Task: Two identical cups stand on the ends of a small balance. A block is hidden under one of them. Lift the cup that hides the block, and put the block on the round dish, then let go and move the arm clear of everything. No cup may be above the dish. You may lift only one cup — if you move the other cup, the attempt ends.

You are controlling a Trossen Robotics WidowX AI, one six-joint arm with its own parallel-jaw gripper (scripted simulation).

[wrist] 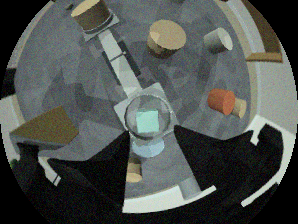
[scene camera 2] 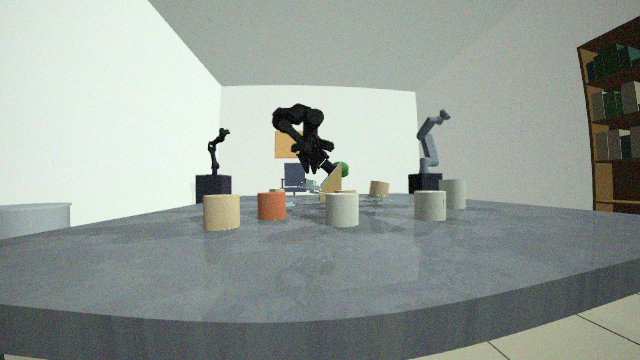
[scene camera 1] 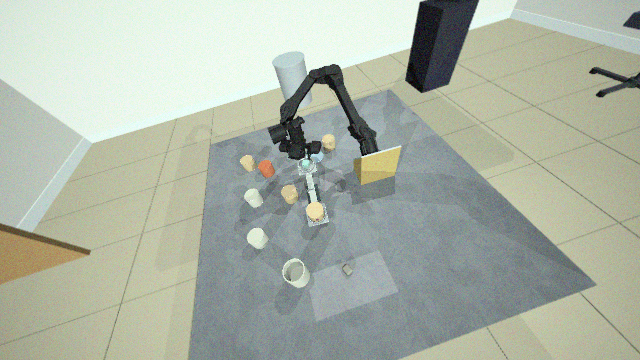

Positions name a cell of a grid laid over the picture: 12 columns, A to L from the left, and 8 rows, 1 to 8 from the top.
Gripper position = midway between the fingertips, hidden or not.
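The gripper (scene camera 2: F4) appears with an orange cup (scene camera 2: F5), a tan cup (scene camera 2: E5), a white cup (scene camera 2: I5) and another white cup (scene camera 2: G5). From the wrist, the gripper (wrist: G5) is visible too, together with a tan cup (wrist: G2) and a small balance (wrist: G4).
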